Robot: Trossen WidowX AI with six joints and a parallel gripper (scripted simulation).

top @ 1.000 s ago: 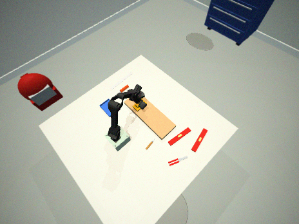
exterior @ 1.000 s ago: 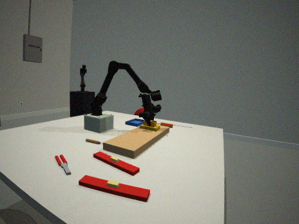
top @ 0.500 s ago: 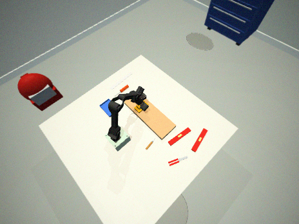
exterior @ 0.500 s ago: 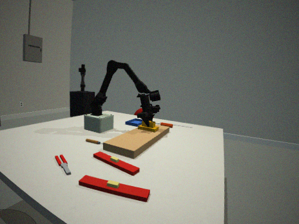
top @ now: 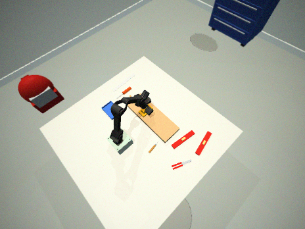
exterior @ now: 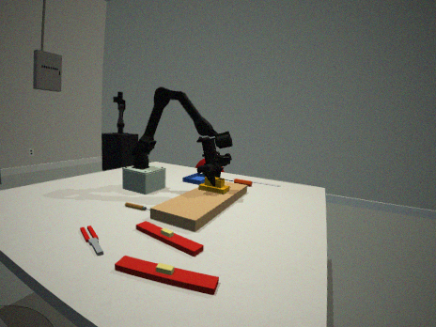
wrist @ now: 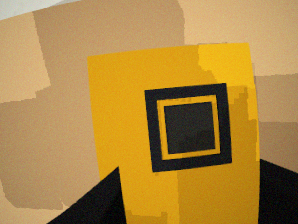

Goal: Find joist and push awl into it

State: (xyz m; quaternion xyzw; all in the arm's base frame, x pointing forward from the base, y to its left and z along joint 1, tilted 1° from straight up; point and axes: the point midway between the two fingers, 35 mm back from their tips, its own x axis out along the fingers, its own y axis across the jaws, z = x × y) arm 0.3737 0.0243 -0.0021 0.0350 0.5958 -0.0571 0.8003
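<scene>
My gripper tip is now 190 mm past the blue tray, 280 mm to the right of it and 50 mm above it. Round my gripper tip: yellow stud finder (20 mm above); then square indicator (20 mm ahead, 30 mm above); then orange-handled screwdriver (330 mm to the left, 50 mm below).
</scene>
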